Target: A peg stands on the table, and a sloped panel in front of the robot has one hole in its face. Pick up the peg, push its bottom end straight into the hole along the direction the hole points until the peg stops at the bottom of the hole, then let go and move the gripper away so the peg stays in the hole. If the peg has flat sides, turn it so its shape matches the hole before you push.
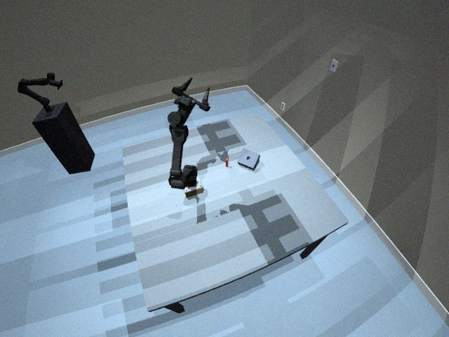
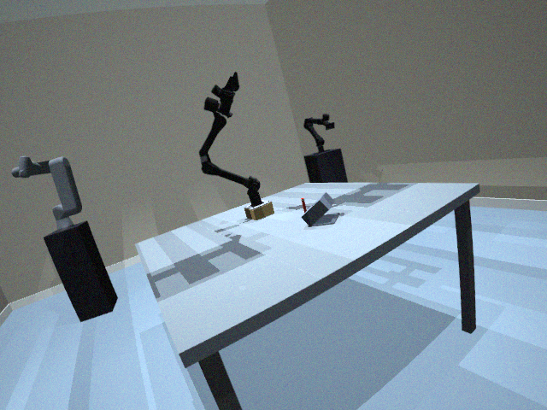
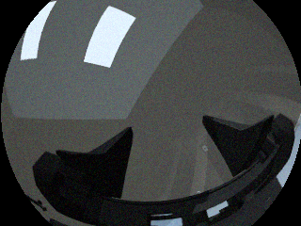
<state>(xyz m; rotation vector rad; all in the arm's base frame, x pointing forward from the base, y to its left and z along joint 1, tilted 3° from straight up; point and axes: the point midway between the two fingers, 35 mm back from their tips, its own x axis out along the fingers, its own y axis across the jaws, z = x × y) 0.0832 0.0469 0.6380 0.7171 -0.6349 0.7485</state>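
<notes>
Right now my gripper tip is 67 cm above the red peg, 16 cm short of it and 13 cm to the right of it. Also, from my gripper tip: panel: 68 cm below, 32 cm ahead, 12 cm to the left.
</notes>
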